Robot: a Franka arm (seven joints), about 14 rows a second.
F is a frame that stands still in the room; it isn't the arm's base.
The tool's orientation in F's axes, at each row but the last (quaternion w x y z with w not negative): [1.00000 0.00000 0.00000 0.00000]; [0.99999 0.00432 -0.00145 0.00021]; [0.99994 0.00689 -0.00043 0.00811]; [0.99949 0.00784 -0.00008 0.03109]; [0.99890 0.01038 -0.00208 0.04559]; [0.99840 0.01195 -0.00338 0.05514]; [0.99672 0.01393 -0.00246 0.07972]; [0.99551 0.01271 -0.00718 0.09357]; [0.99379 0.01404 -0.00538 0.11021]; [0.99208 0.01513 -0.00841 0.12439]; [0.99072 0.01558 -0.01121 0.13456]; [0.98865 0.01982 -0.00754 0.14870]
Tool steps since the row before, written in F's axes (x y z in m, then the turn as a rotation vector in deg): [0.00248 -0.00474 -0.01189 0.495 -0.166 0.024]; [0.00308 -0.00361 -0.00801 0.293 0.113 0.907]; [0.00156 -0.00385 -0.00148 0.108 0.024 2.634]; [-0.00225 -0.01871 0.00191 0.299 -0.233 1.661]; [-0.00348 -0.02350 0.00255 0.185 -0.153 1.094]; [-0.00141 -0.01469 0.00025 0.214 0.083 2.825]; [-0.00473 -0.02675 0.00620 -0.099 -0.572 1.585]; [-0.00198 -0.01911 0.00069 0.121 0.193 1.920]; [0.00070 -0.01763 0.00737 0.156 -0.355 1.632]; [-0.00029 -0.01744 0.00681 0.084 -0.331 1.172]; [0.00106 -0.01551 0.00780 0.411 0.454 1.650]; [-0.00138 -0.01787 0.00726 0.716 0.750 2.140]
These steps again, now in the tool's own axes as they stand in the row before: [0.00248 -0.00474 -0.01189 0.495 -0.166 0.024]; [0.00306 -0.00368 -0.00799 0.296 0.121 0.905]; [0.00150 -0.00389 -0.00143 0.111 0.059 2.633]; [-0.00341 -0.01850 0.00220 0.285 -0.225 1.665]; [-0.00559 -0.02303 0.00305 0.176 -0.147 1.096]; [-0.00302 -0.01444 0.00061 0.245 0.125 2.821]; [-0.00887 -0.02548 0.00696 -0.177 -0.505 1.601]; [-0.00549 -0.01838 0.00122 0.187 0.213 1.913]; [-0.00307 -0.01715 0.00787 0.097 -0.337 1.640]; [-0.00444 -0.01663 0.00737 0.024 -0.309 1.181]; [-0.00290 -0.01501 0.00830 0.560 0.374 1.626]; [-0.00642 -0.01639 0.00801 0.949 0.585 2.101]
